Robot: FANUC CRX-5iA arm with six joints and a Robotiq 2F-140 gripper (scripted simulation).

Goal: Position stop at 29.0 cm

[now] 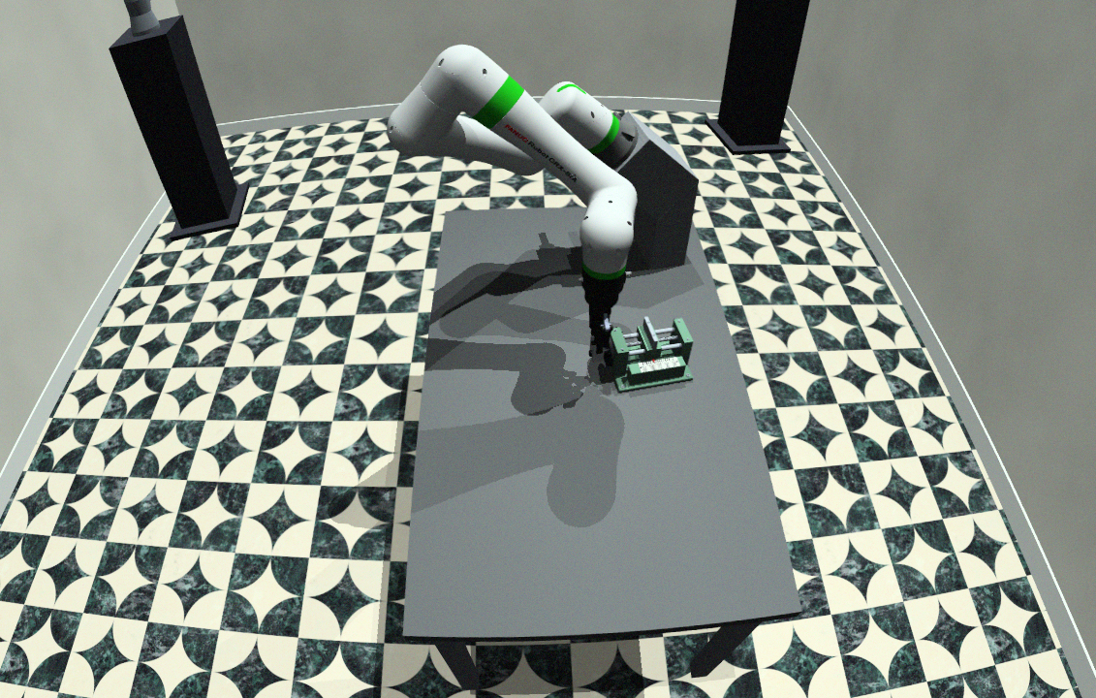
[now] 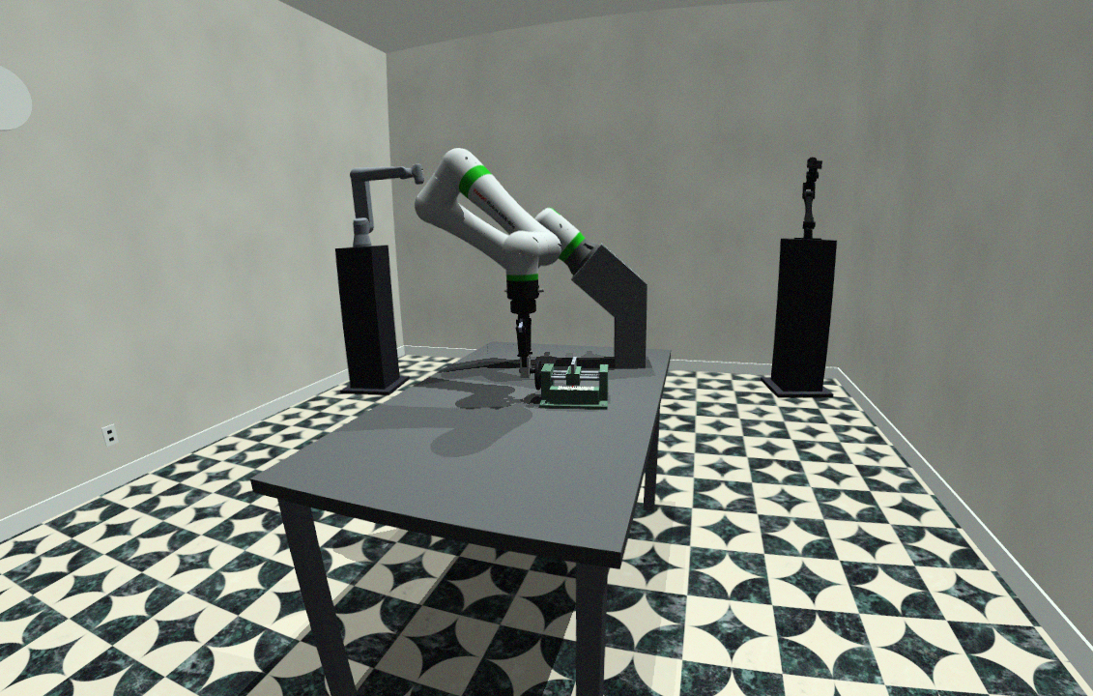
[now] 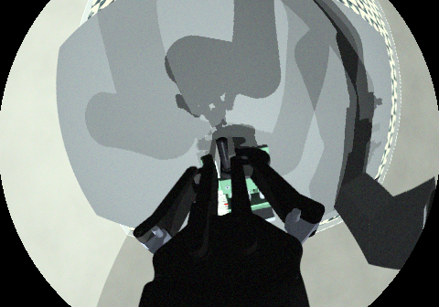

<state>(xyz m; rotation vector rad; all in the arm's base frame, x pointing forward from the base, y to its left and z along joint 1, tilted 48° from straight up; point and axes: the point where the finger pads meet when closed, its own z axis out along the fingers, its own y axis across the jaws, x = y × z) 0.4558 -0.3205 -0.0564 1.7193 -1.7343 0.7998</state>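
My hand is 140 mm to the right of the green stop fixture, 20 mm above it and 10 mm past it. From my hand the other things lie so: black handwheel: 20 mm to the left, 20 mm below, 10 mm behind.
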